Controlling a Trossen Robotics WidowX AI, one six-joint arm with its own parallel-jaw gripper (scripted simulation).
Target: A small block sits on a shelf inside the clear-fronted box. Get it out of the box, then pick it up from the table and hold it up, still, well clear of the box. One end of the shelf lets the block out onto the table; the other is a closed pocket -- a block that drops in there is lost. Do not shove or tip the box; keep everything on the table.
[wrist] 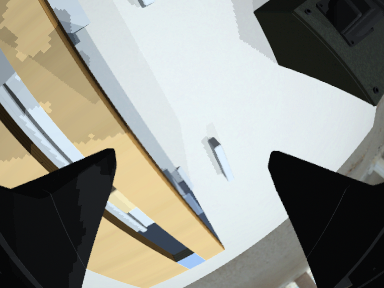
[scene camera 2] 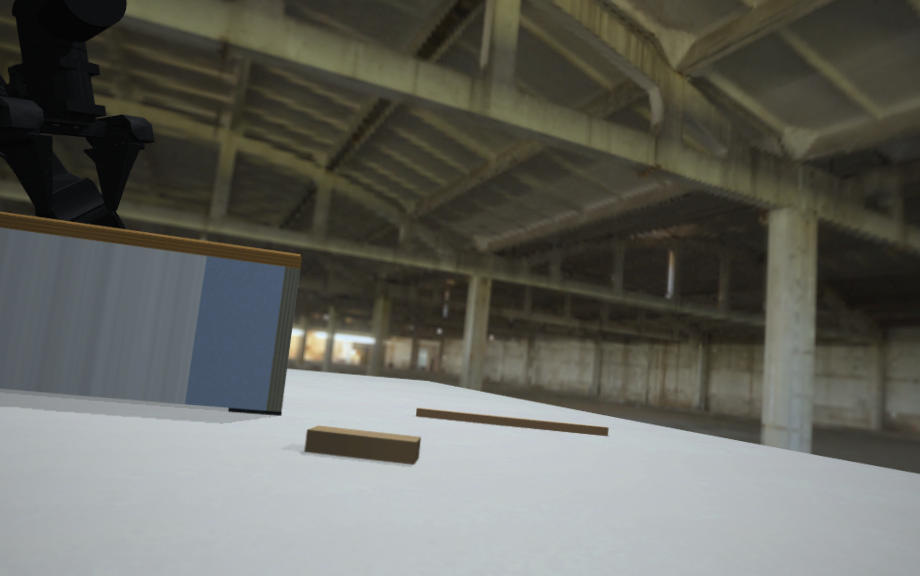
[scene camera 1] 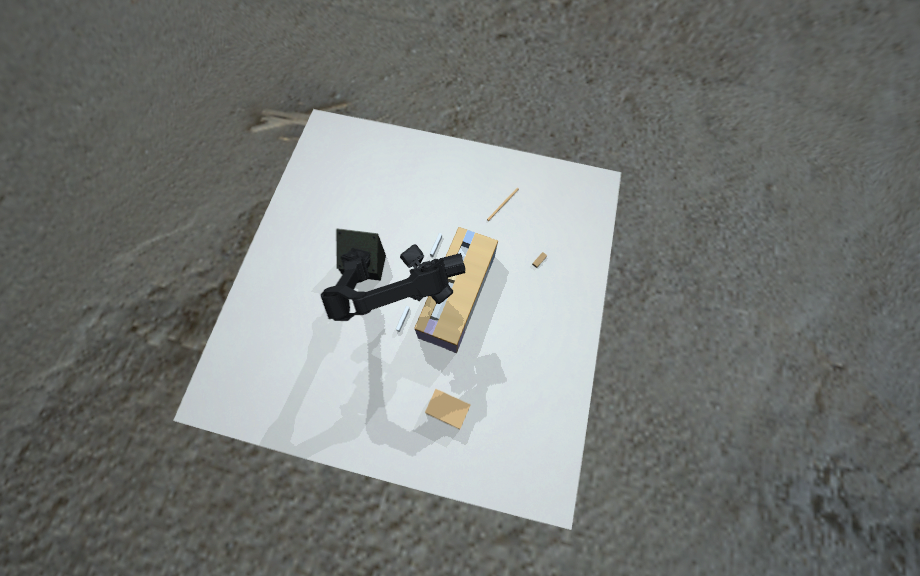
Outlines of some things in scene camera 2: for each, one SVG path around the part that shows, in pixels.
My gripper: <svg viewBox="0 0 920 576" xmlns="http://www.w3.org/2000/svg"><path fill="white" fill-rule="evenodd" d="M25 49L21 53L22 63L8 68L9 84L5 87L0 87L0 157L9 164L11 170L18 177L40 215L51 214L53 203L53 136L40 135L40 133L85 137L93 148L84 149L84 152L96 165L105 207L109 212L116 211L139 150L145 149L144 143L155 141L152 125L144 117L117 115L96 119L96 117L106 116L106 107L95 104L91 76L100 75L97 64L88 62L87 53L75 48L57 46Z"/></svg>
A thin wooden stick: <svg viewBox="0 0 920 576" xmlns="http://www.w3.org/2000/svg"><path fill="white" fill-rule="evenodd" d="M416 417L497 424L608 436L609 431L608 427L423 408L417 408Z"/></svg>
A long box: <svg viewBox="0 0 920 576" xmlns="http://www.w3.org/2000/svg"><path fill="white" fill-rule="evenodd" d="M0 211L0 389L131 399L145 402L229 407L228 411L282 416L284 386L302 262L300 254Z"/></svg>
